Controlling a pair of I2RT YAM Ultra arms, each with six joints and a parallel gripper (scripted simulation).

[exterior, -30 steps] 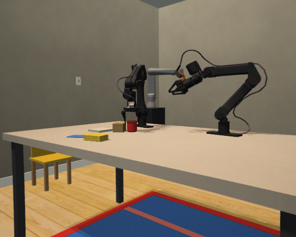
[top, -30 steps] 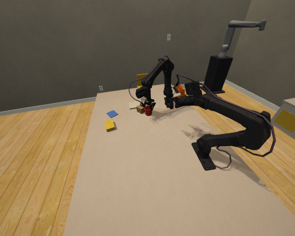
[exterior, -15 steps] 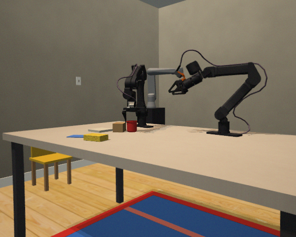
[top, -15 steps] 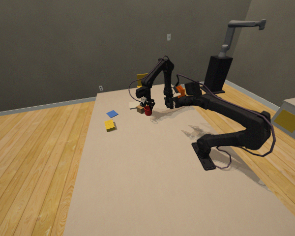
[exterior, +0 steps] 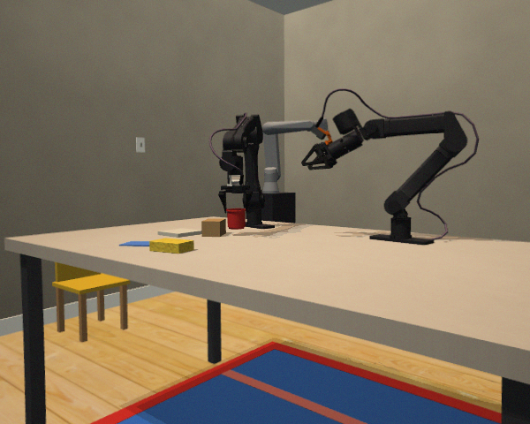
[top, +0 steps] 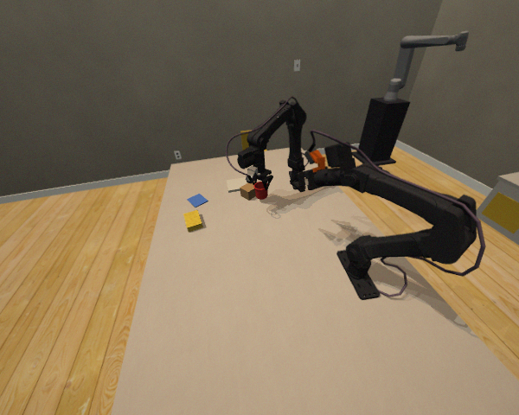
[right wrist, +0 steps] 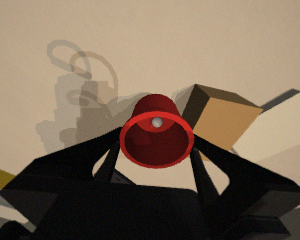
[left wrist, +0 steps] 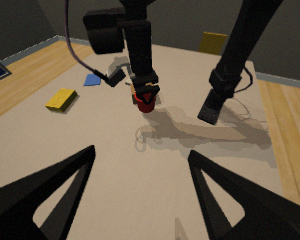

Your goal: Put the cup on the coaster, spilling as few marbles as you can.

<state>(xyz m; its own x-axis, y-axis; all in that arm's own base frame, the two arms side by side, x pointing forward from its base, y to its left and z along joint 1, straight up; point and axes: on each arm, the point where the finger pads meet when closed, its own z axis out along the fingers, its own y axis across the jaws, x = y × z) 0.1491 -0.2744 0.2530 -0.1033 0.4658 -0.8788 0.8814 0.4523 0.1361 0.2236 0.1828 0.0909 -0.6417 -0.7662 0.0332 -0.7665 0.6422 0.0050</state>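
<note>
The coaster is 18 cm to the right of my right hand, 11 cm ahead of it and 8 cm below it. Round my right hand: red cup (3 cm below); then brown box (7 cm to the right, 6 cm below, 4 cm ahead); then flat blue square (35 cm ahead, 9 cm to the right, 9 cm below).
</note>
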